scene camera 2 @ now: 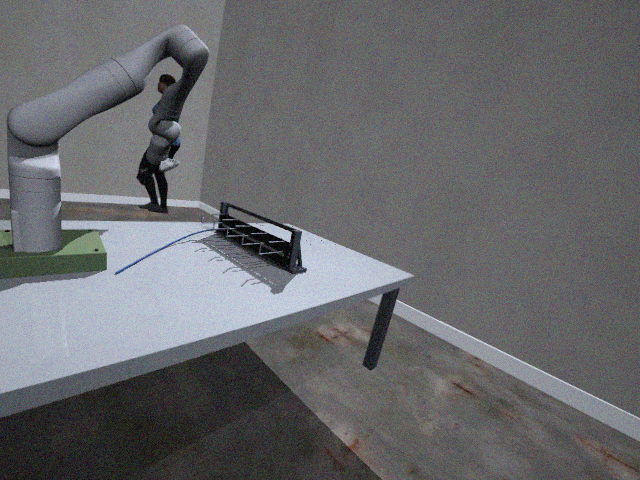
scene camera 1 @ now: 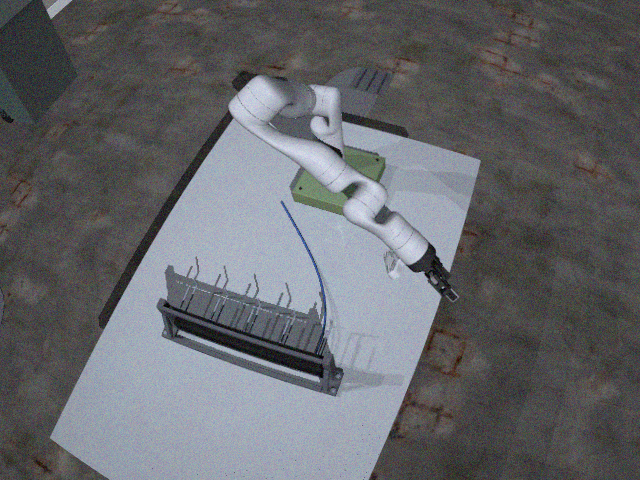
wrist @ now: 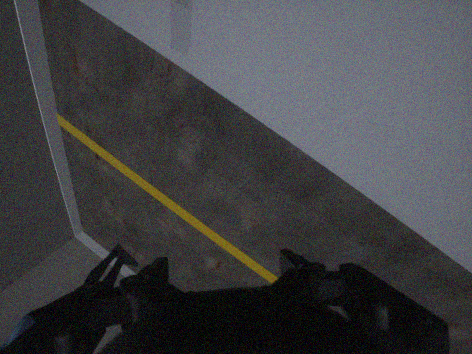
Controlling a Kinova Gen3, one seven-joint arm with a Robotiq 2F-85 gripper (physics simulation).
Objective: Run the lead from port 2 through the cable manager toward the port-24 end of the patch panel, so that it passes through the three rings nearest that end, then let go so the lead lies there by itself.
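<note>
The blue lead (scene camera 1: pixel 311 254) (scene camera 2: pixel 155 251) comes out at one end of the patch panel (scene camera 1: pixel 242 343) (scene camera 2: pixel 295 253), the right end in scene camera 1. It curves away over the white table toward the robot base, its free end apart from the panel. The wire rings (scene camera 2: pixel 271 253) of the cable manager stick out from the panel in a row; the lead does not run along them. Port numbers are too small to read. My gripper (scene camera 1: pixel 450 294) (wrist: pixel 225 266) is open and empty, raised near the table's right edge in scene camera 1, well away from the lead and rings.
A green base block (scene camera 1: pixel 315 193) (scene camera 2: pixel 77 258) stands under the arm. The table (scene camera 1: pixel 232 423) (scene camera 2: pixel 170 320) carries the panel, whose shadow and ring shadows fall on it. A person (scene camera 2: pixel 161 188) stands behind the arm. A yellow floor line (wrist: pixel 170 204) shows beyond the table edge.
</note>
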